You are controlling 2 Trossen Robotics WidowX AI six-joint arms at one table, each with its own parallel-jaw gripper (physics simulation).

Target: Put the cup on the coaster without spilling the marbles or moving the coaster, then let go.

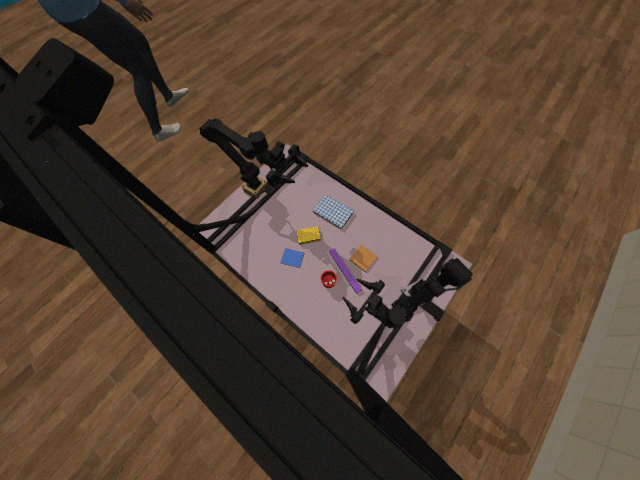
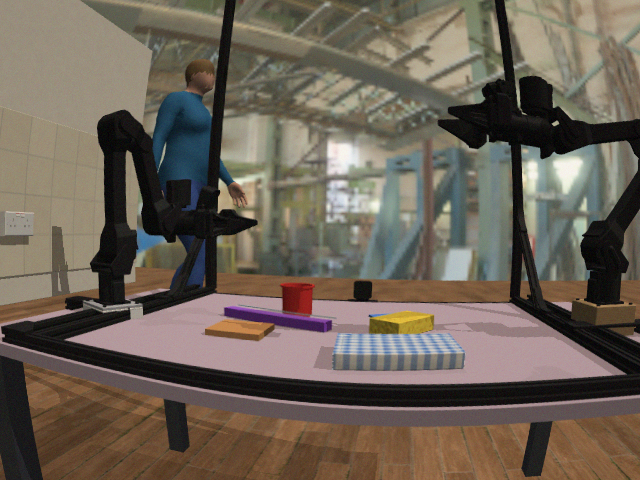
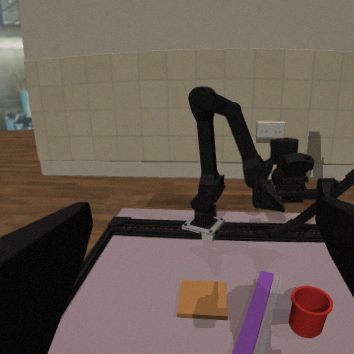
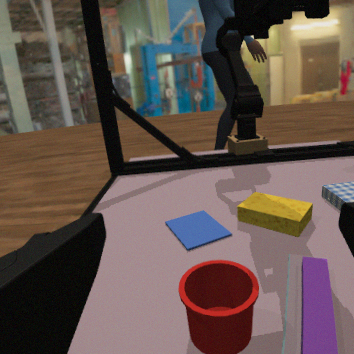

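Where they show: left gripper, fingertip midpoint: (image 1: pixel 301 174) (image 2: pixel 442 116) (image 3: pixel 205 211); right gripper, fingertip midpoint: (image 1: pixel 349 287) (image 2: pixel 251 223) (image 3: pixel 306 208) (image 4: pixel 222 219); left arm's base, link origin: (image 1: pixel 254 183) (image 2: pixel 603 302) (image 4: pixel 246 136); right arm's base, link origin: (image 2: pixel 111 302) (image 3: pixel 203 221).
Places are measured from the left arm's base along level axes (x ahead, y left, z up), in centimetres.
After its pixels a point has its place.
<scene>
The red cup (image 1: pixel 322 283) {y -25.5, x 60.5, z 1.0 cm} (image 2: pixel 297 300) {y -18.9, x 61.2, z -1.9 cm} (image 3: pixel 307 321) {y -20.6, x 58.7, z -1.4 cm} (image 4: pixel 220 331) {y -22.5, x 64.7, z -1.5 cm} stands upright on the table, with several pale marbles (image 1: pixel 329 282) {y -22.5, x 62.3, z -3.6 cm} inside. A thin blue square (image 1: pixel 292 257) {y -21.6, x 40.1, z -5.5 cm} (image 2: pixel 376 315) {y -22.9, x 44.5, z -5.5 cm} (image 4: pixel 198 230) {y -21.5, x 41.4, z -5.5 cm}, which looks like the coaster, lies flat, apart from the cup. My right gripper (image 1: pixel 351 289) {y -23.5, x 72.1, z 13.9 cm} (image 2: pixel 255 222) {y -23.5, x 72.1, z 13.9 cm} (image 4: pixel 222 219) {y -23.5, x 72.1, z 13.9 cm} is open and empty, above the table near the cup, its fingers pointing toward the cup's side of the table. My left gripper (image 1: pixel 299 173) {y 0.1, x 35.0, z 32.6 cm} (image 2: pixel 444 116) {y 0.1, x 35.0, z 32.6 cm} is open and empty, high above the table's far end from the cup.
A purple bar (image 1: pixel 345 270) {y -13.6, x 65.6, z -3.8 cm} (image 2: pixel 279 318) {y -10.9, x 63.7, z -4.4 cm} (image 3: pixel 254 315) {y -12.4, x 63.1, z -3.8 cm} (image 4: pixel 319 305) {y -11.6, x 62.1, z -3.8 cm} with a clear strip lies beside the cup. An orange slab (image 1: pixel 363 258) {y -3.4, x 69.8, z -4.8 cm} (image 2: pixel 239 329) {y -0.6, x 69.2, z -4.7 cm} (image 3: pixel 202 298) {y -3.1, x 68.9, z -4.8 cm} lies beyond it. A yellow sponge (image 1: pixel 308 235) {y -8.4, x 40.9, z -2.8 cm} (image 2: pixel 401 322) {y -2.2, x 41.6, z -2.9 cm} (image 4: pixel 275 212) {y -8.9, x 43.5, z -2.9 cm} lies near the blue square; a checked block (image 1: pixel 333 210) {y 10.6, x 43.8, z -3.4 cm} (image 2: pixel 398 351) {y 15.5, x 44.0, z -3.4 cm} lies farther off.
</scene>
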